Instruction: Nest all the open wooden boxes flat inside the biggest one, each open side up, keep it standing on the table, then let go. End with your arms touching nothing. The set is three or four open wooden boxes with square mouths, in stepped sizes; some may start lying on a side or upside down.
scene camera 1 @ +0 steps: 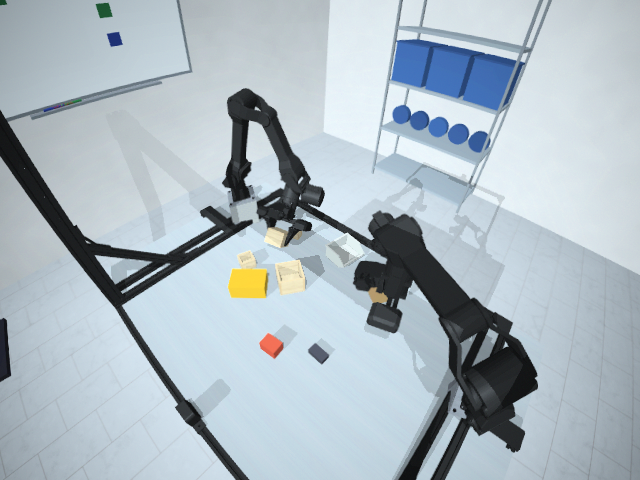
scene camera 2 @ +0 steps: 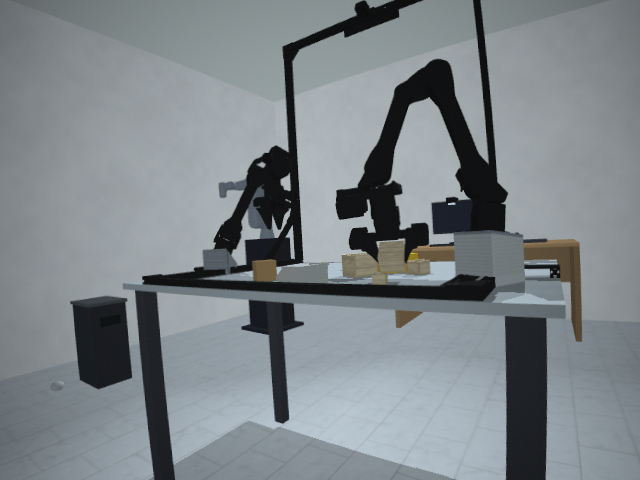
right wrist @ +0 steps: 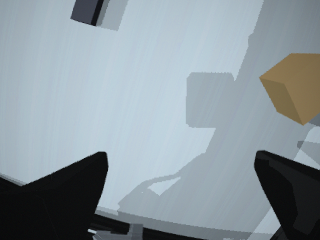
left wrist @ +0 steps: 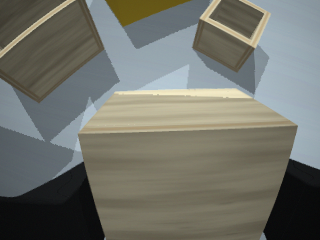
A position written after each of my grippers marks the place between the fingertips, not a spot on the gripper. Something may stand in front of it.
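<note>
Scene camera 1 gives me my right gripper [scene camera 1: 384, 311] and my left gripper [scene camera 1: 277, 242], along with a yellow block [scene camera 1: 244, 283], a wooden box [scene camera 1: 291, 279] and a white tray [scene camera 1: 344, 250]. In scene camera 2 I see the tray [scene camera 2: 314, 272] again, and a wooden box [scene camera 2: 390, 257], as well as my left gripper [scene camera 2: 393, 262] and my right gripper [scene camera 2: 274, 229]. The left wrist view shows my left gripper [left wrist: 177, 150]. My right gripper [right wrist: 183, 160] is there in the right wrist view; the yellow block is out of frame in the right wrist view, and the white tray is out of frame in the right wrist view too.
</note>
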